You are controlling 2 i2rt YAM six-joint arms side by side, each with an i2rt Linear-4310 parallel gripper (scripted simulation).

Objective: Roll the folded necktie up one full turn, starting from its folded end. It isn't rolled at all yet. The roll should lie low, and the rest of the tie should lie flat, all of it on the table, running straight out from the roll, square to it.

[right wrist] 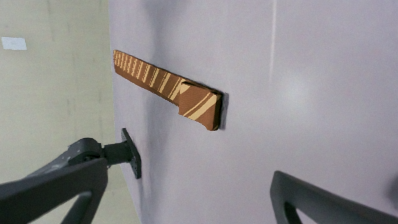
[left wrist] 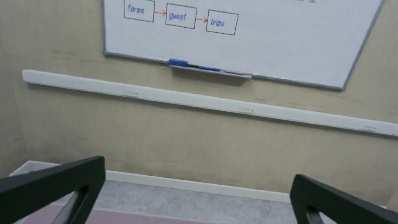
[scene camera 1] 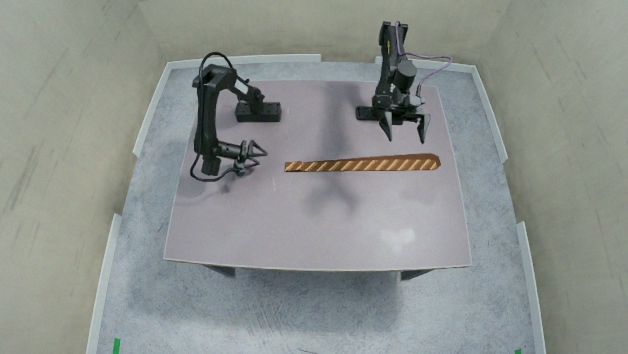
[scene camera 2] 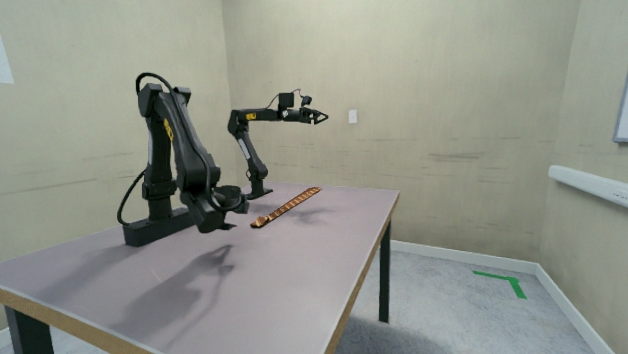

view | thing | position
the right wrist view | my right gripper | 190, 175
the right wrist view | brown striped necktie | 197, 102
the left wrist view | my left gripper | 199, 176
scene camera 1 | my left gripper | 407, 142
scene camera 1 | brown striped necktie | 425, 161
